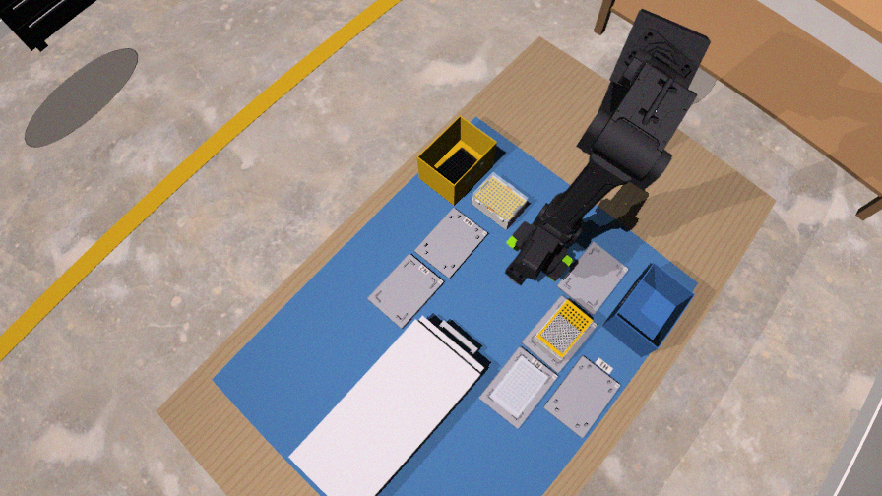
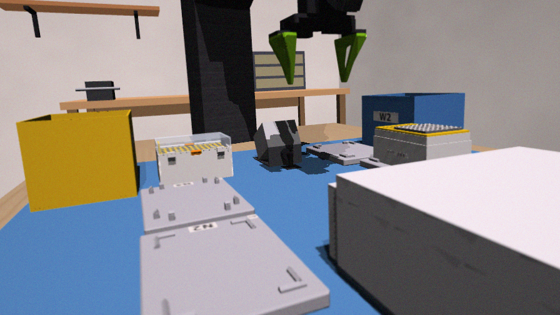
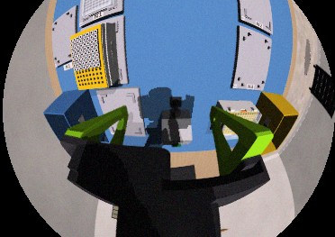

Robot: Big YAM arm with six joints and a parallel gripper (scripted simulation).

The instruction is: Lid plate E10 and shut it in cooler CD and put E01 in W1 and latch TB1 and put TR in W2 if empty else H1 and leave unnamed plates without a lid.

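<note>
Now: the tip rack TR 1 cm ahead of my hand, 16 cm to the left of it and 11 cm below it. Round my hand: tip box TB1: 7 cm behind, 21 cm to the right, 12 cm below; then done key housing: 15 cm behind, 5 cm to the right, 11 cm below; then lid park LP: 15 cm behind, 10 cm to the left, 16 cm below.
</note>
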